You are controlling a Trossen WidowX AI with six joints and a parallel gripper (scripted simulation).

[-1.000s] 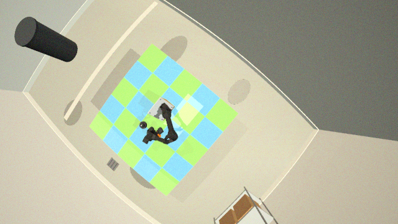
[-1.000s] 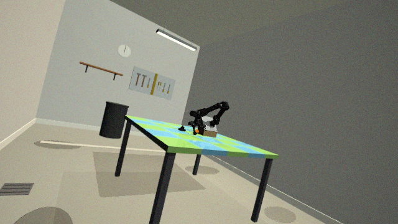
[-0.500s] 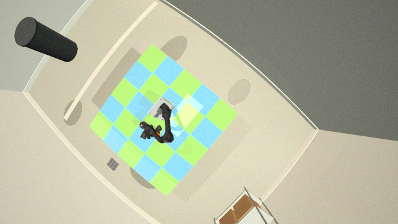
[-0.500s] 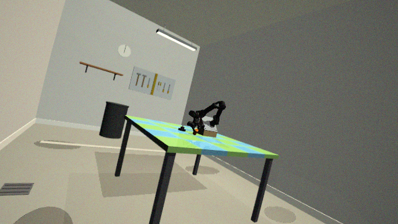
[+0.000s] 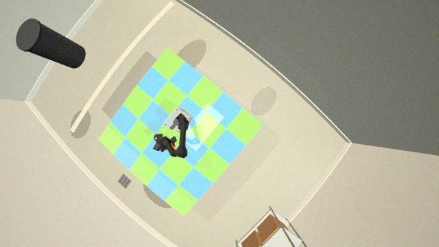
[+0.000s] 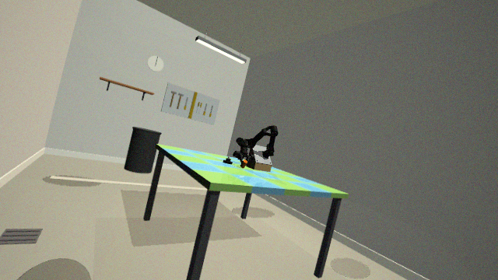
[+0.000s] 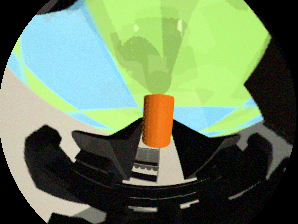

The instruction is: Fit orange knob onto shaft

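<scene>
The orange knob is 1 cm above my gripper tip. Also, from my gripper tip: dark pedestal: 19 cm to the right, 6 cm ahead, 1 cm below.
</scene>
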